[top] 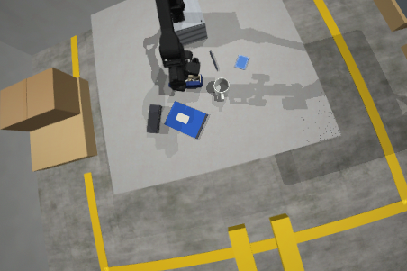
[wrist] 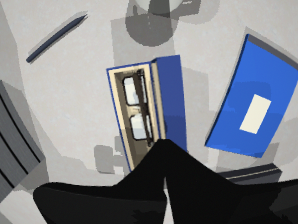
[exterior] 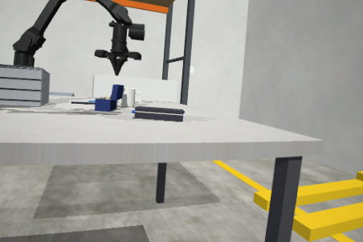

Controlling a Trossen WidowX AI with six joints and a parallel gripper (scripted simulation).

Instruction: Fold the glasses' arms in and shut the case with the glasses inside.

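My hand is 10 mm short of the case lid, 30 mm to the left of it and 100 mm above it. The rest, counted from my hand: dark flat box: 130 mm ahead, 250 mm to the right, 160 mm below; small blue pad: 60 mm behind, 320 mm to the left, 170 mm below.
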